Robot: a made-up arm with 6 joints.
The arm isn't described. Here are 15 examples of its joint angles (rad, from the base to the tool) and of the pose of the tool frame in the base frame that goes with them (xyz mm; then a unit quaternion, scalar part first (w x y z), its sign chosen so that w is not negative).
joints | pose
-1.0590 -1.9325 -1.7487 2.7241 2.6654 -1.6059 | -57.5 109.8 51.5 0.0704 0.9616 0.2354 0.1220
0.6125 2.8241 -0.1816 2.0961 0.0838 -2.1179 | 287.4 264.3 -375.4 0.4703 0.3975 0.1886 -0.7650
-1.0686 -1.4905 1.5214 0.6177 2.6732 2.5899 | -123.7 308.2 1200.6 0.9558 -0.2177 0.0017 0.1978
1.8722 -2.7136 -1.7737 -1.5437 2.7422 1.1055 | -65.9 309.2 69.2 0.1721 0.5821 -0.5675 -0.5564
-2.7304 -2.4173 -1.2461 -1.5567 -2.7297 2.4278 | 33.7 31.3 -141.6 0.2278 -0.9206 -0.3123 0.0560
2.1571 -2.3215 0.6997 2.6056 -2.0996 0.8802 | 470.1 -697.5 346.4 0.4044 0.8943 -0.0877 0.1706
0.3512 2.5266 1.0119 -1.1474 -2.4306 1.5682 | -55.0 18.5 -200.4 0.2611 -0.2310 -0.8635 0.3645
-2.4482 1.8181 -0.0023 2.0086 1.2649 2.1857 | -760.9 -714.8 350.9 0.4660 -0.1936 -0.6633 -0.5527
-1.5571 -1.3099 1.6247 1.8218 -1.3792 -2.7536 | -65.0 180.3 1286.0 0.4809 -0.0668 0.8429 0.2319
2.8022 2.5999 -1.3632 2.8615 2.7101 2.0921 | -674.5 202.3 471.3 0.6958 -0.5983 -0.3820 0.1093
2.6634 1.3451 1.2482 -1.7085 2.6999 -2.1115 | -604.9 339.6 225.5 0.3270 -0.5611 -0.7531 0.1050
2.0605 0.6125 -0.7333 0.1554 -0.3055 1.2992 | -140.7 128.8 1575.6 0.3067 0.0208 -0.9275 -0.2128
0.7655 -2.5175 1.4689 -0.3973 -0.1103 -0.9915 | -632.1 -545.4 653.0 0.3928 -0.7015 0.5156 -0.2962
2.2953 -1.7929 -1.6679 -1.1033 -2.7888 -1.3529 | 133.8 -228.0 37.9 0.1680 -0.6429 -0.6748 -0.3210
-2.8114 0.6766 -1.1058 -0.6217 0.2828 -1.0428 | -91.1 -26.1 1541.4 0.0578 -0.7493 -0.6576 -0.0521
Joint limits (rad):
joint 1: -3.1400..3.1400
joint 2: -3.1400..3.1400
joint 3: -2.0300..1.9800
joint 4: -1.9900..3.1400
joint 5: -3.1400..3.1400
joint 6: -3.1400..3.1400
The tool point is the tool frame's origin. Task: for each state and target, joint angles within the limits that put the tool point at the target. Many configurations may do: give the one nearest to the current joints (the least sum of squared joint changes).
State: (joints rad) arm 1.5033 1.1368 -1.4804 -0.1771 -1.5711 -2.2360
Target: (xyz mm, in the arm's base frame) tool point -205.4 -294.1 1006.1
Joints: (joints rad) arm 1.1014 0.5661 -1.9887 -0.2295 -1.5253 -2.2165
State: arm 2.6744 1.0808 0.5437 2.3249 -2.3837 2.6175
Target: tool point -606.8 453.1 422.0
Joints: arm 2.4686 1.0682 1.2483 2.3356 -2.3727 2.6186
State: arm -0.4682 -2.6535 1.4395 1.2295 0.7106 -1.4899
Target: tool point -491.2 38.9 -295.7
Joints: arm 0.0760 -3.1177 0.6430 1.2872 0.5128 -1.4927
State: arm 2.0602 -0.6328 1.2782 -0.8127 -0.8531 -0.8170
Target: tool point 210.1 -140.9 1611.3
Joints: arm 2.7545 -0.6158 0.4976 -0.8024 -0.5708 -0.8830
